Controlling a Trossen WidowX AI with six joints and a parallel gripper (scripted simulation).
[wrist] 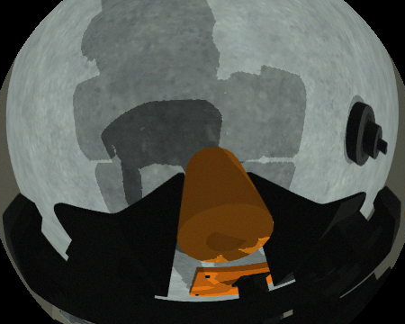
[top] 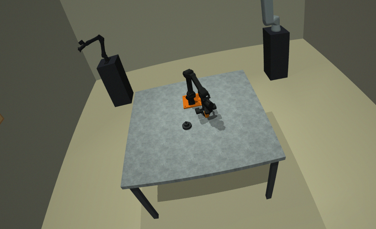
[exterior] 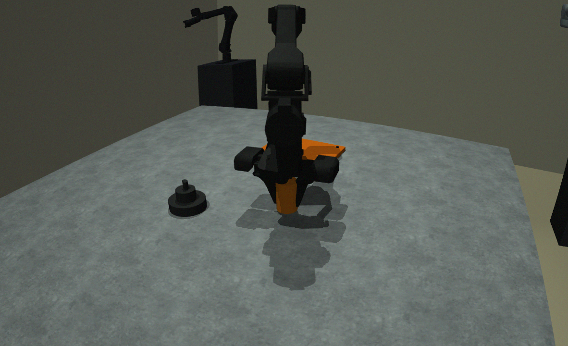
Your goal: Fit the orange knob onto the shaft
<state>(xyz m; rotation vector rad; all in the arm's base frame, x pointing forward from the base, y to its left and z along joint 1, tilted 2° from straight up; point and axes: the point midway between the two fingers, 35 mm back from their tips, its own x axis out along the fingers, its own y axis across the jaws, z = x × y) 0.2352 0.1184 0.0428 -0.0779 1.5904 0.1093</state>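
The round pedestal is 190 mm to the right of my gripper tip, 70 mm ahead of it and 10 mm above it. Also, from my gripper tip: orange knob 20 mm above.
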